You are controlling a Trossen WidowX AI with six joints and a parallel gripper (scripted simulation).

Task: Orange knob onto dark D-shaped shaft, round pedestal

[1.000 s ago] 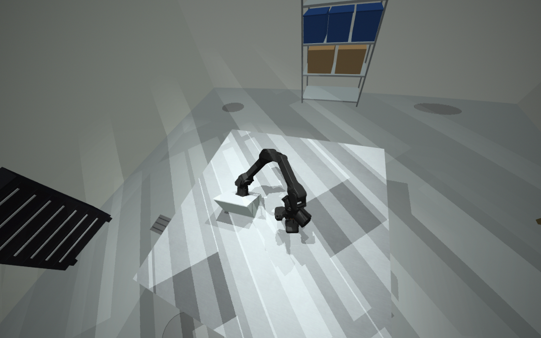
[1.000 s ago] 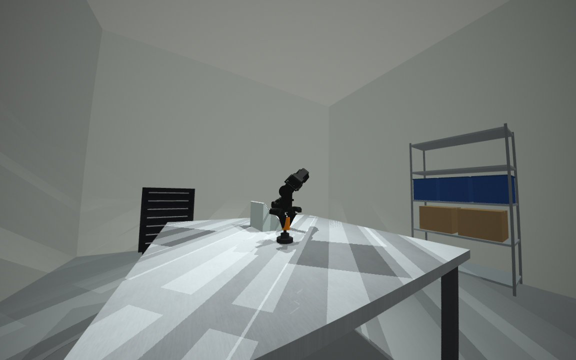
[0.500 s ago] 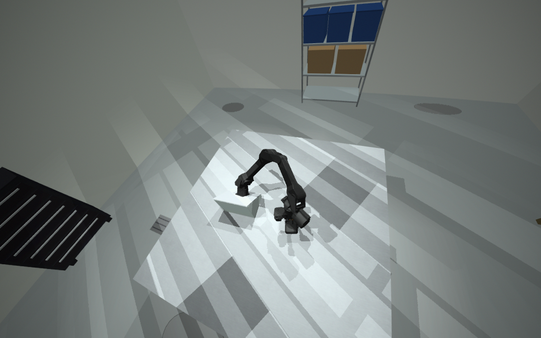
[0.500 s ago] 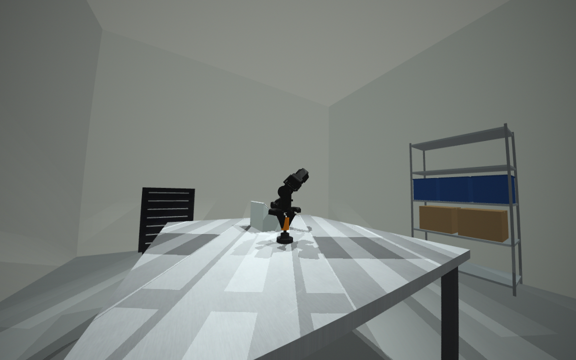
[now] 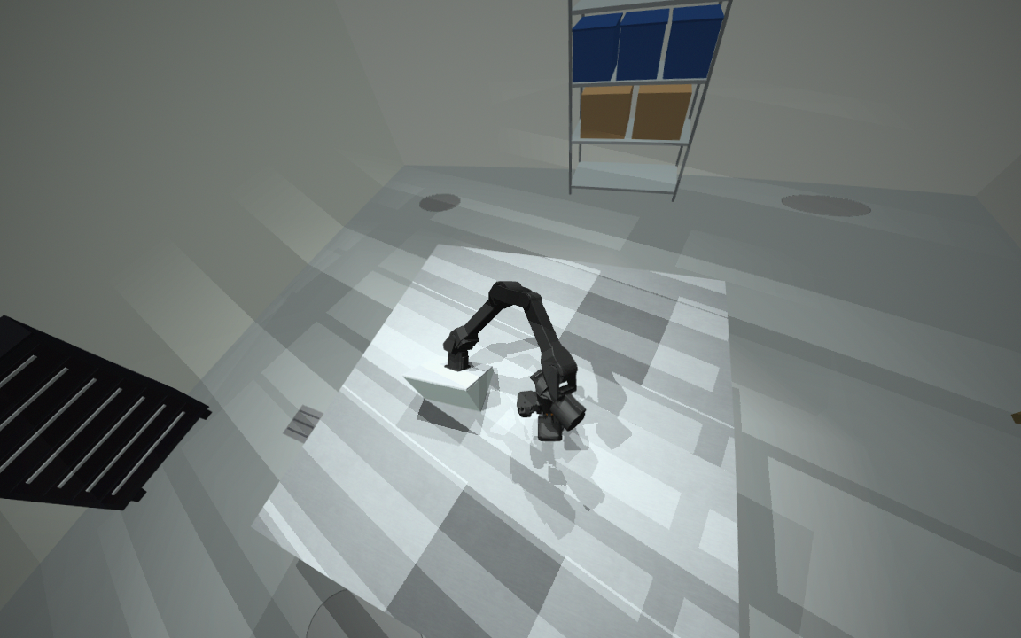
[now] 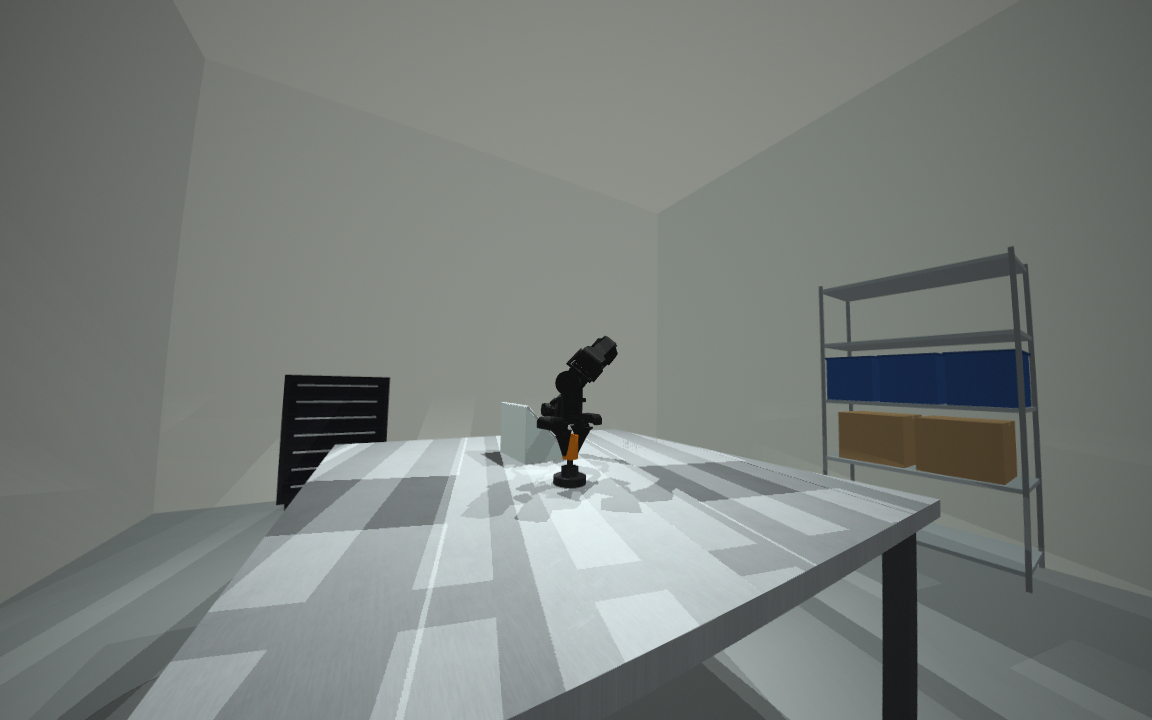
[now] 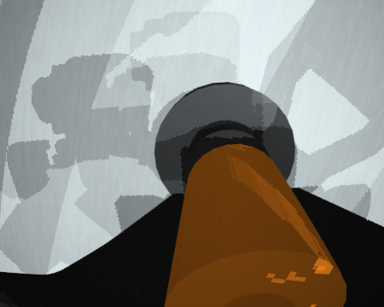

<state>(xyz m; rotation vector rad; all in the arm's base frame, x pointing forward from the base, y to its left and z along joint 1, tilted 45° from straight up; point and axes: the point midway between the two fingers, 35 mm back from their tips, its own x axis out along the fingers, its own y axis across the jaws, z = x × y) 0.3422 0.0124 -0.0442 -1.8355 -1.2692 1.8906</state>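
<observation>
The orange knob lies 20 mm above my gripper tip. Also, from my gripper tip: dark round pedestal (40 mm below).
</observation>
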